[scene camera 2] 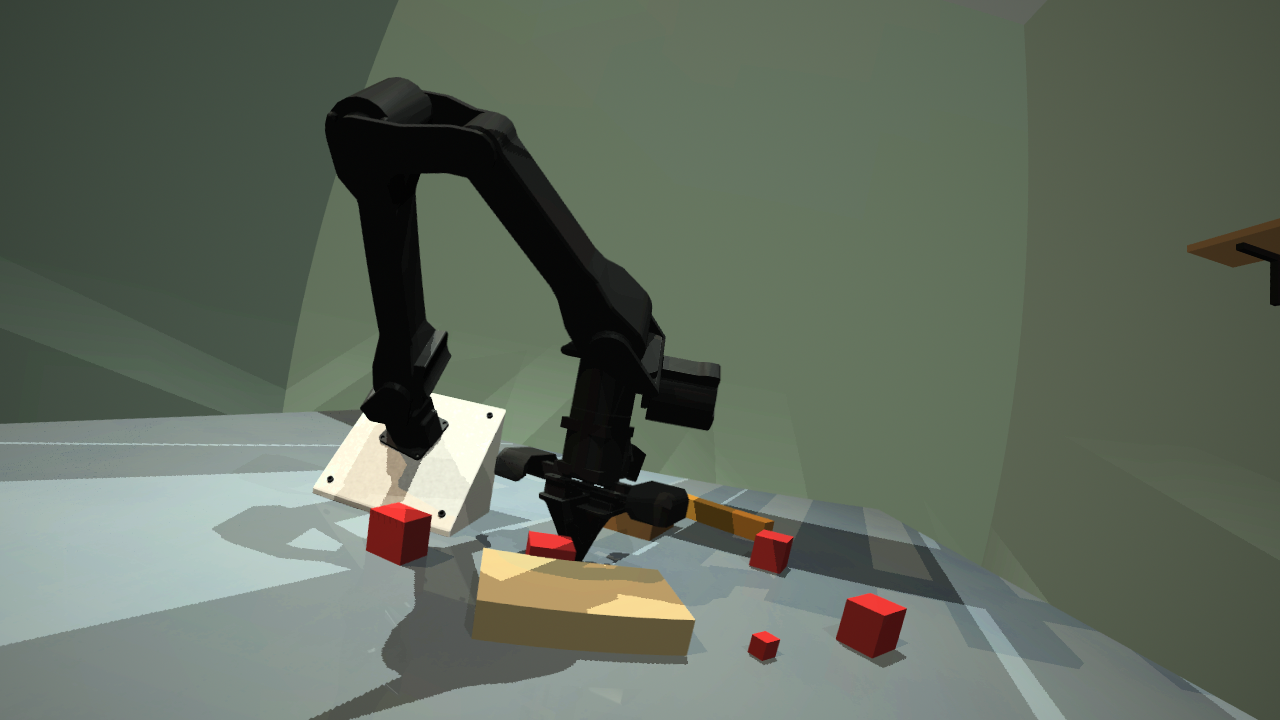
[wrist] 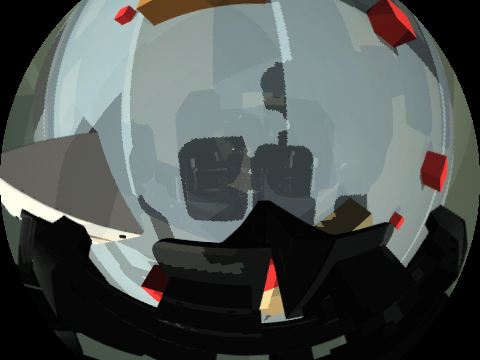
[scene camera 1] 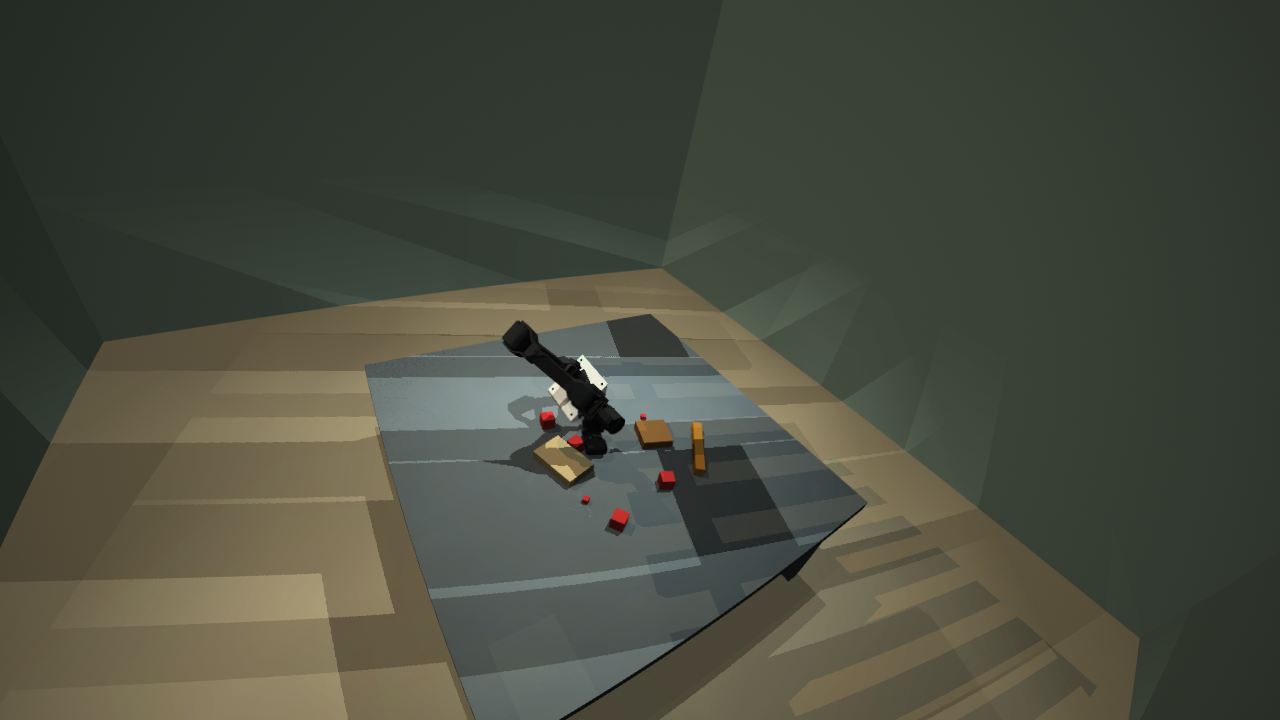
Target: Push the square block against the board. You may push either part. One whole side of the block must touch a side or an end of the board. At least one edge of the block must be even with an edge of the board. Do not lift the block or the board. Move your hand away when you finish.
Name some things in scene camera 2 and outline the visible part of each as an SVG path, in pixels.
My gripper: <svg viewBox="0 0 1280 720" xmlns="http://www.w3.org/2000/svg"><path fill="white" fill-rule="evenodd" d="M496 459L494 473L497 476L512 481L519 481L526 474L546 479L544 491L539 493L539 499L547 503L557 534L571 537L576 551L575 561L581 562L607 521L624 512L627 512L631 520L660 528L668 528L686 517L689 496L685 489L654 481L635 485L619 482L619 479L625 478L636 482L646 457L643 451L631 443L631 437L633 437L634 427L629 427L631 417L597 413L572 406L570 416L562 416L560 427L567 428L562 459L558 460L554 453L533 447L520 446L505 447Z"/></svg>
A small red cube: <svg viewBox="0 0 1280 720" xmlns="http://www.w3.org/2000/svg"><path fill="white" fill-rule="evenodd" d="M528 532L526 555L575 561L576 551L571 537Z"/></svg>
A tan slab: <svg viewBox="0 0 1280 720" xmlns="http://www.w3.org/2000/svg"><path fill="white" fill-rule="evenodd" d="M483 548L472 639L561 650L687 656L696 620L658 570L551 559Z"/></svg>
A brown square block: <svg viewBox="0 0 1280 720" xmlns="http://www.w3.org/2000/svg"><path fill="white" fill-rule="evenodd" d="M603 528L651 541L668 529L673 528L674 524L668 528L655 527L647 523L631 520L627 512L624 512L609 519Z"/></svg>
